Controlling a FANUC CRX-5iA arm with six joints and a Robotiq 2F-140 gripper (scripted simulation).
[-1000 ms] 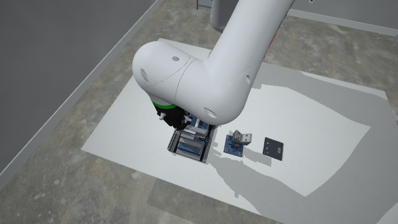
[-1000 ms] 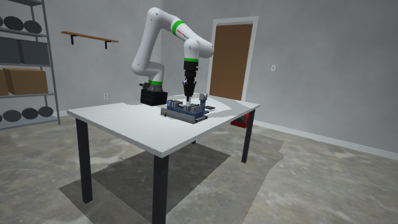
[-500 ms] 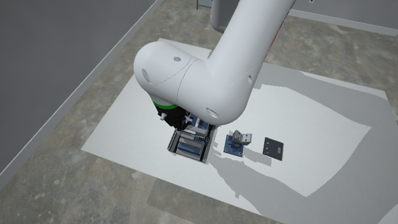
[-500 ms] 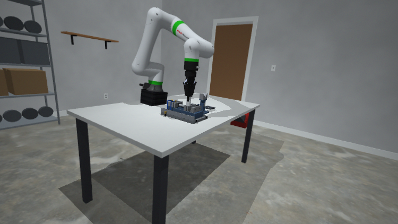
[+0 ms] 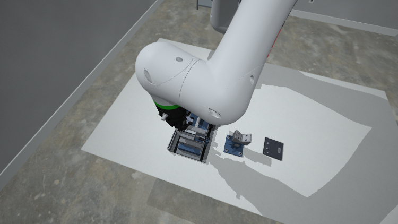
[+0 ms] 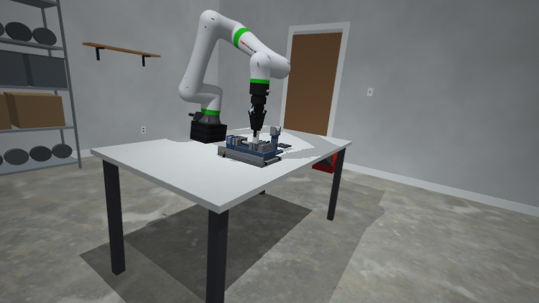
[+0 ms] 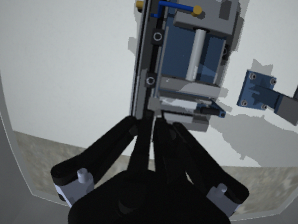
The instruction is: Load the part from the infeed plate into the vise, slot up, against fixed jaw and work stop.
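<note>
Now: hand 4 cm to the right of the part and 4 cm above it. Round my hand: air cylinder rod (9 cm behind, 6 cm to the left, 6 cm below); vise (10 cm below, 7 cm behind, 6 cm to the left); air cylinder (16 cm behind, 6 cm to the left, 6 cm below).
</note>
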